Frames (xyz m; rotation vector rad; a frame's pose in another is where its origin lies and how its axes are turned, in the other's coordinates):
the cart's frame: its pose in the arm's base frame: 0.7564 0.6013 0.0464 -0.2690 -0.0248 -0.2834
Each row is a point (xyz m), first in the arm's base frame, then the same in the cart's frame.
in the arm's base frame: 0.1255 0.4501 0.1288
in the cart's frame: -0.5593 -0.3375 0.0308
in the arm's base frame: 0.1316 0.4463 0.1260
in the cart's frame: -0.5526 -0.3385 0.0271
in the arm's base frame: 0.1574 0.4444 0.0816
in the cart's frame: -0.5301 -0.3216 -0.0158
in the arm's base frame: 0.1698 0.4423 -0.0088
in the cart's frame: -0.5232 -0.2967 -0.1033
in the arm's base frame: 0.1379 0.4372 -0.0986
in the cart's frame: -0.5580 -0.2871 -0.1917
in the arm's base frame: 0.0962 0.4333 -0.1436
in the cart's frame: -0.5997 -0.2907 -0.2367
